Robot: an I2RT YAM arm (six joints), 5 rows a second.
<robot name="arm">
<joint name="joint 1" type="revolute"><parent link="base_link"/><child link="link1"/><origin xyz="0 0 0.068"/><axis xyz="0 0 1"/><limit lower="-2.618" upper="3.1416"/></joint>
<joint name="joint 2" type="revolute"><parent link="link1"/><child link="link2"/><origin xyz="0.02 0.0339 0.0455" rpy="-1.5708 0 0"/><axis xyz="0 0 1"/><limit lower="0" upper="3.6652"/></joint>
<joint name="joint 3" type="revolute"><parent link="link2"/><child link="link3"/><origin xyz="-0.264 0 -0.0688" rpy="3.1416 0 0"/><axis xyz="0 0 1"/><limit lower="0" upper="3.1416"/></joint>
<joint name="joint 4" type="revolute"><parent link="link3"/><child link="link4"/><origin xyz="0.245 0.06 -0.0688"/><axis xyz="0 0 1"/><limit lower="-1.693" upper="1.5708"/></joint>
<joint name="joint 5" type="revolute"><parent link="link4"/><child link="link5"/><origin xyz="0.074 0.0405 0.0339" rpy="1.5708 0 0"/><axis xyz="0 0 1"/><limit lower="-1.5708" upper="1.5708"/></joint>
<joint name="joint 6" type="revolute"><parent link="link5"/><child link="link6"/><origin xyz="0.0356 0 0.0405" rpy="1.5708 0 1.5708"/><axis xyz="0 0 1"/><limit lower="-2.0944" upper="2.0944"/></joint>
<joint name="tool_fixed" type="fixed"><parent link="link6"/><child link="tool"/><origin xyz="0 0 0" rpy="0 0 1.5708"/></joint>
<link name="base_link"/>
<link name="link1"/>
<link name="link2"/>
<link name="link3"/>
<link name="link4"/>
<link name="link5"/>
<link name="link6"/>
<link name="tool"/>
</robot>
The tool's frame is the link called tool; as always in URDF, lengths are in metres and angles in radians.
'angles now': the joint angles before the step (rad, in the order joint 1, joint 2, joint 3, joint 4, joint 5, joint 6). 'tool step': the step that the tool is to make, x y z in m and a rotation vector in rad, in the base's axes. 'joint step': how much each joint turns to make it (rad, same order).
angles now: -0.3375 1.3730 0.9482 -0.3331 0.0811 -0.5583
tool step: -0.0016 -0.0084 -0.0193 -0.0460 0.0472 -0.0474
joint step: -0.0213 0.0303 -0.0464 0.0508 0.0601 -0.0245
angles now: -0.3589 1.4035 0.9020 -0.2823 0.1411 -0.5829
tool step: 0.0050 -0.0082 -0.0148 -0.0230 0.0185 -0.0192
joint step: -0.0169 0.0506 -0.0169 0.0613 0.0215 -0.0185
